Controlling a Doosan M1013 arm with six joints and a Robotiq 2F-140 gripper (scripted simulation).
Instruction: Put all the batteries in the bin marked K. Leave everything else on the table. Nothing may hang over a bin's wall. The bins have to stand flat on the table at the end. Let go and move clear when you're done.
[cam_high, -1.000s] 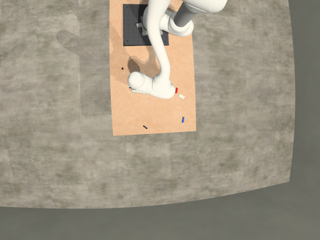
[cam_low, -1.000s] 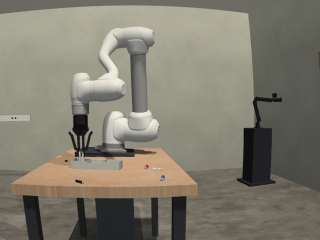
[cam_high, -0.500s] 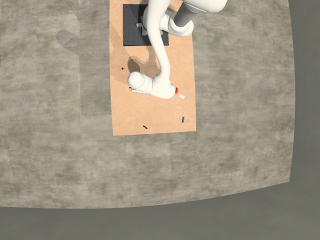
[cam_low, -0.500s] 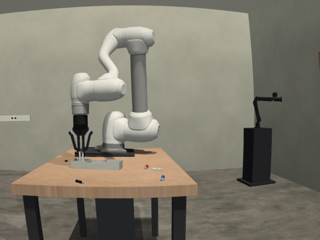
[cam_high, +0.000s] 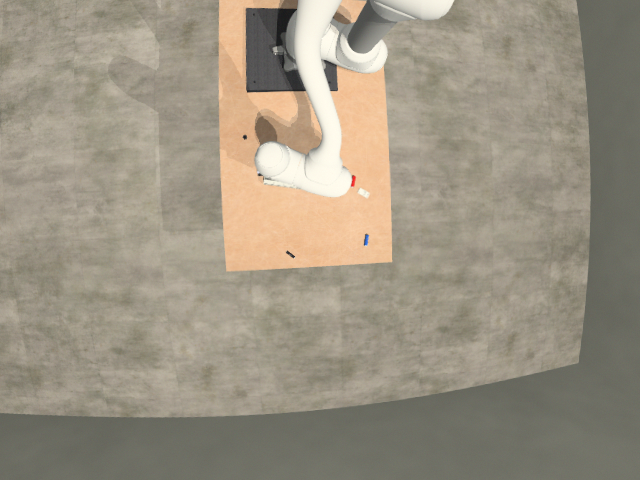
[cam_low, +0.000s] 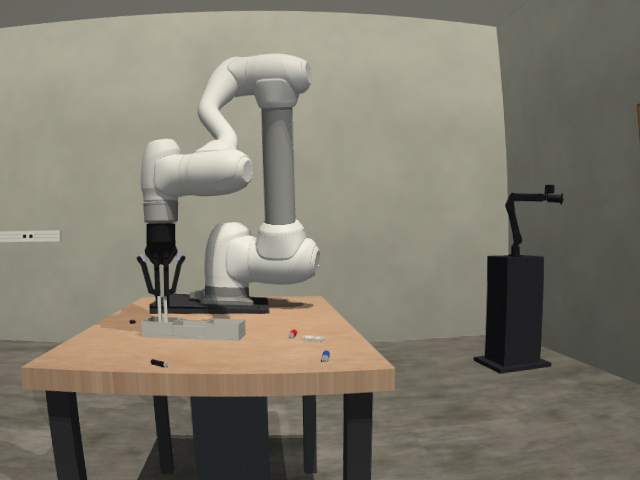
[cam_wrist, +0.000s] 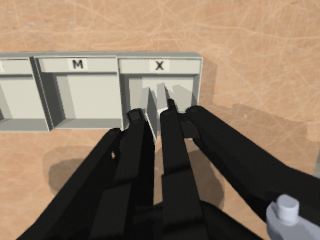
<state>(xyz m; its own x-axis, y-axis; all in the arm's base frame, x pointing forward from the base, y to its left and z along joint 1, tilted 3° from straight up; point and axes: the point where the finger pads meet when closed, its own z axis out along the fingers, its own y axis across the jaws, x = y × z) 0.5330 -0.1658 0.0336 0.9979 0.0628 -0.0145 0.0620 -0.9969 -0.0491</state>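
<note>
Now: hand 20 mm short of the grey bin row, 80 mm to the right of it and 50 mm above it. Round my hand: red battery 60 mm ahead, 320 mm to the left, 60 mm below; black battery 340 mm ahead, 30 mm to the left, 60 mm below; small black round thing 180 mm behind, 110 mm to the right, 60 mm below.
</note>
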